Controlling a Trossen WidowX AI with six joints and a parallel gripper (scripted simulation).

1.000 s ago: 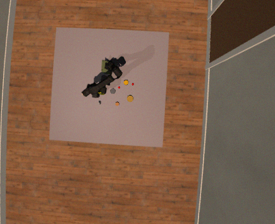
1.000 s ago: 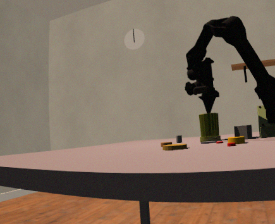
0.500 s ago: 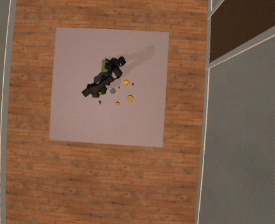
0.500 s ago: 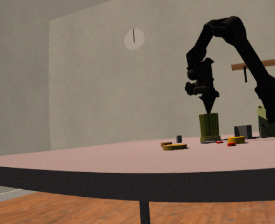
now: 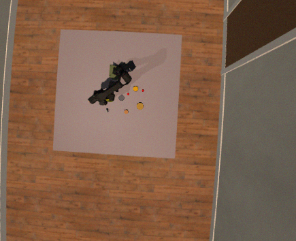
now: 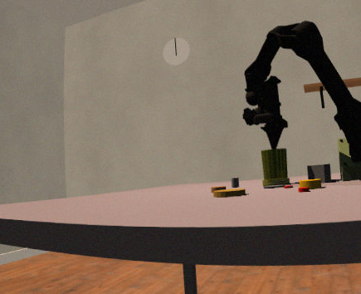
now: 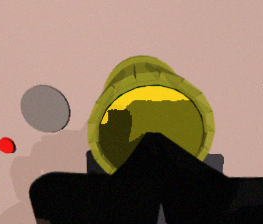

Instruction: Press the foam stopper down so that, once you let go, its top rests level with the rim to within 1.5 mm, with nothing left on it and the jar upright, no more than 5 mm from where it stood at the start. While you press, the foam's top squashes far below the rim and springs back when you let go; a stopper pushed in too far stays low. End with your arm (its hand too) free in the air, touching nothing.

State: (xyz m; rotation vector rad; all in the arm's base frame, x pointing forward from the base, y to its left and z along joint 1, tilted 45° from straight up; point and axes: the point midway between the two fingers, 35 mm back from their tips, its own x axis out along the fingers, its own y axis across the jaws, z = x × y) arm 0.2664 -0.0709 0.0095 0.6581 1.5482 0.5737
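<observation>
Right now the foam stopper is 40 mm below my hand. Also, from my hand: grey block (140 mm behind, 60 mm to the left, 120 mm below); then grey disc (10 mm behind, 120 mm to the left, 140 mm below); then small grey cylinder (140 mm ahead, 10 mm to the right, 130 mm below).
</observation>
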